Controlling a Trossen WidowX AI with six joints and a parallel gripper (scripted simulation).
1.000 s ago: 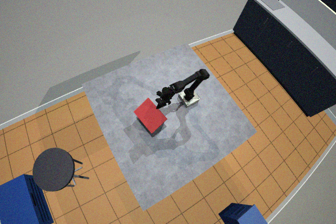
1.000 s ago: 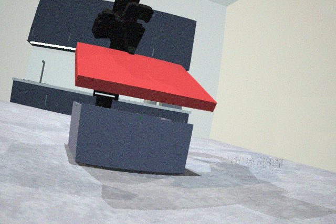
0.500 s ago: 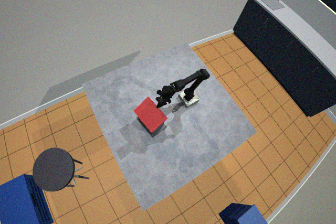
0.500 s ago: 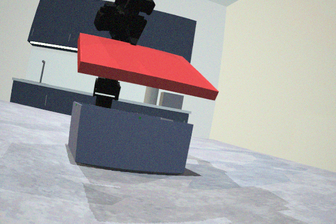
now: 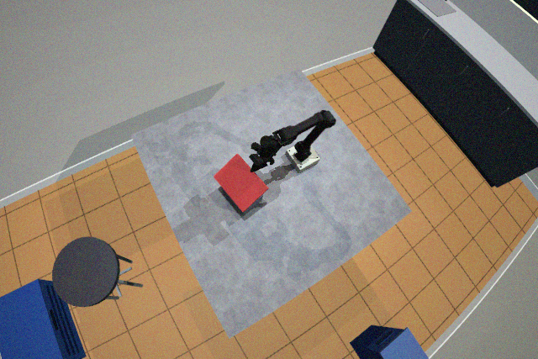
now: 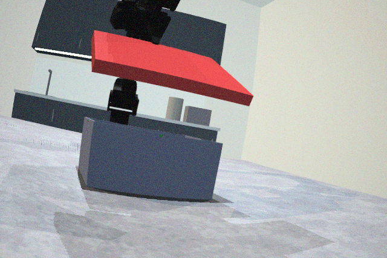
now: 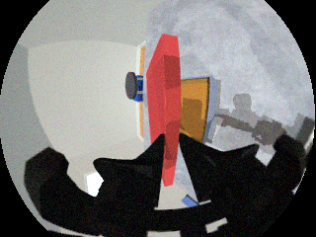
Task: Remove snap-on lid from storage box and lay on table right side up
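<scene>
The red lid lies 7 cm ahead of my gripper tip and 3 cm below it. Round my gripper tip: blue-grey storage box (19 cm below, 6 cm ahead).
</scene>
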